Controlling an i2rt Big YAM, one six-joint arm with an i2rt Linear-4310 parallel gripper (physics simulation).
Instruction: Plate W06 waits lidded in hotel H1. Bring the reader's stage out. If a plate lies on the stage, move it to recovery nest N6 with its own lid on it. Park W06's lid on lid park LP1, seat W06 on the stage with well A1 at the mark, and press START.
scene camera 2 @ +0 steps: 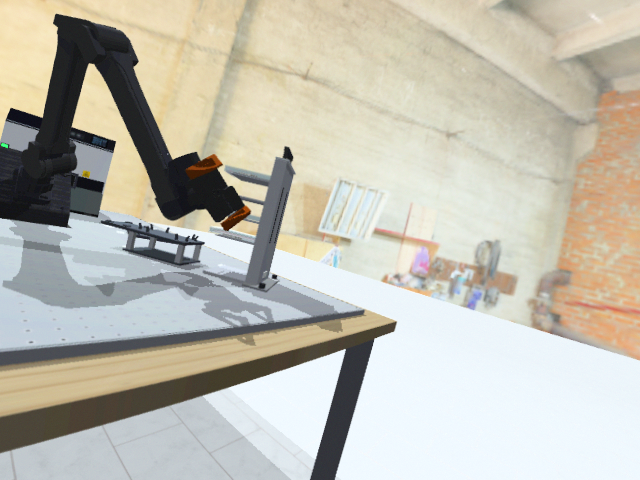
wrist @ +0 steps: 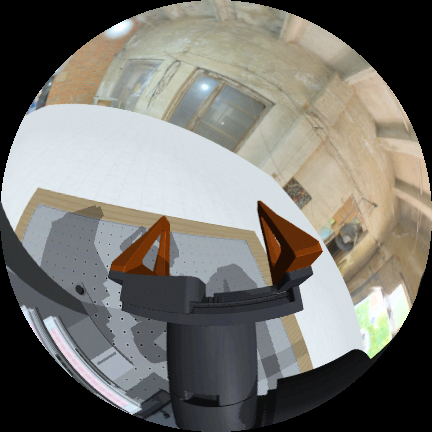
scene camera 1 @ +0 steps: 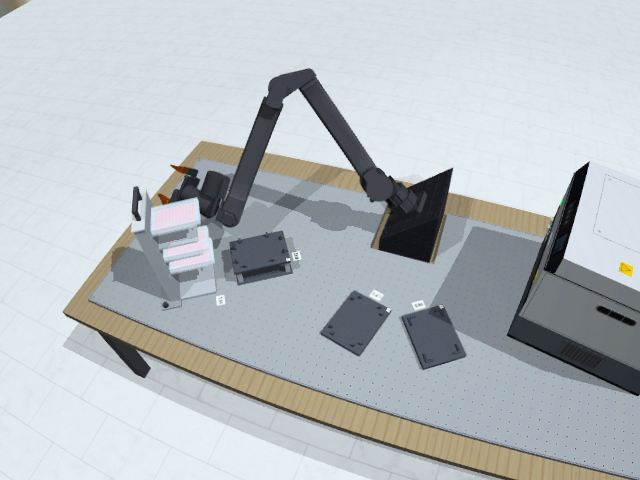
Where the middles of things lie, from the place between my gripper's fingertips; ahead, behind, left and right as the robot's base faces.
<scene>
Now: hand 210 mm short of the rack post [scene camera 2: 263, 251], 120 mm to the right of it and 40 mm above it.
</scene>
